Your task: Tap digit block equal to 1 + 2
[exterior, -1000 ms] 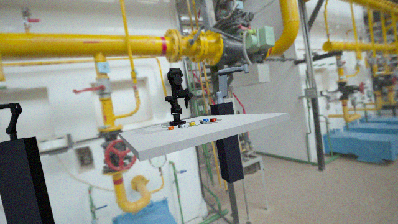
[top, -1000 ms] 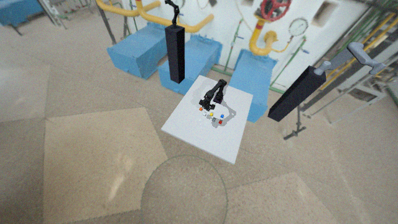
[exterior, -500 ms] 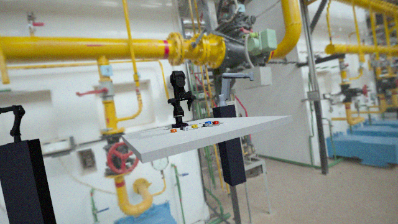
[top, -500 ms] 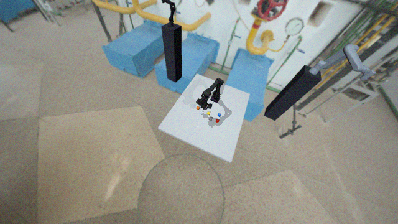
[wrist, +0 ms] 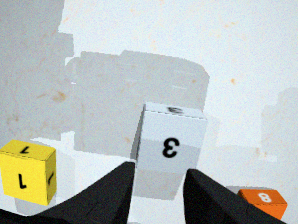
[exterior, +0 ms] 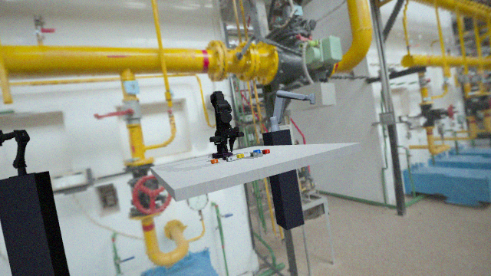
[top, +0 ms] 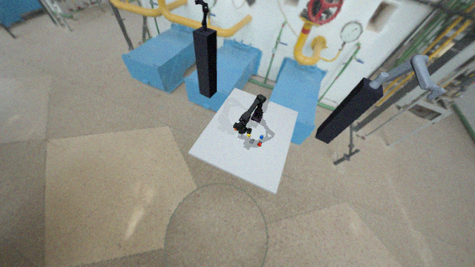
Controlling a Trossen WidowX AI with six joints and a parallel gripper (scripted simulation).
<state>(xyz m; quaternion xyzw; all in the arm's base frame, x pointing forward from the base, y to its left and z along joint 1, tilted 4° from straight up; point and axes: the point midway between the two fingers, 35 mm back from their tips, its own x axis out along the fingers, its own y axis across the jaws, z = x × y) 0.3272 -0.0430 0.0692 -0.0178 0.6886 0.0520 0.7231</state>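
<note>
The white block is 10 mm to the right of my gripper tip and 40 mm below it. Also, from my gripper tip: black block: 90 mm behind, 40 mm below; orange block: 40 mm behind, 80 mm to the right, 40 mm below; yellow block: 40 mm behind, 70 mm to the left, 40 mm below.
</note>
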